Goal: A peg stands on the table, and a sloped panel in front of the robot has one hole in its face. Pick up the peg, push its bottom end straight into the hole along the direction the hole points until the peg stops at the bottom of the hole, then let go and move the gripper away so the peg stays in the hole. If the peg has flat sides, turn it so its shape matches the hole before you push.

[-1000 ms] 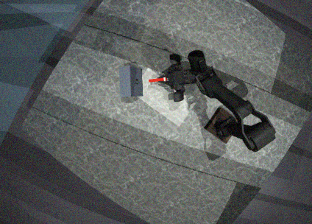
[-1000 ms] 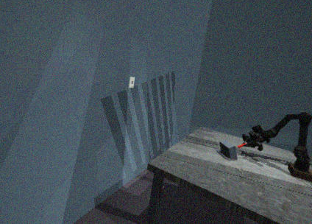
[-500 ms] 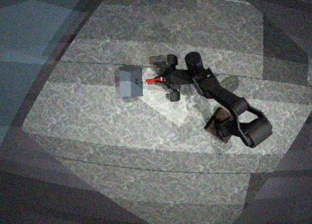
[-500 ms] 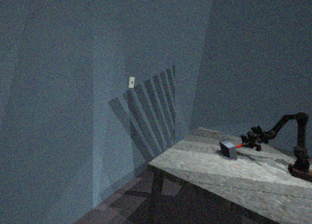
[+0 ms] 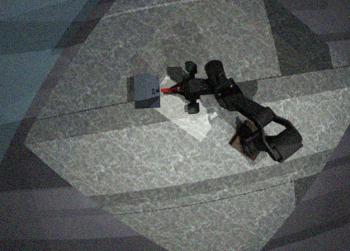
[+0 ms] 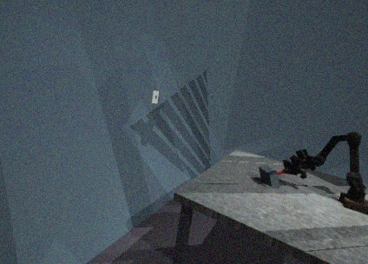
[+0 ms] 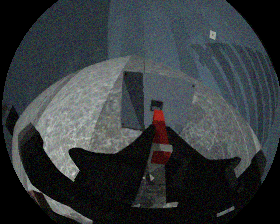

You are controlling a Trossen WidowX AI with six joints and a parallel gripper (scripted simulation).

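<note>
My gripper tip is 8 cm short of the grey sloped panel, 5 cm to the right of it and 4 cm above it. Round my gripper tip: red peg 1 cm behind, 1 cm to the right, 1 cm above.
</note>
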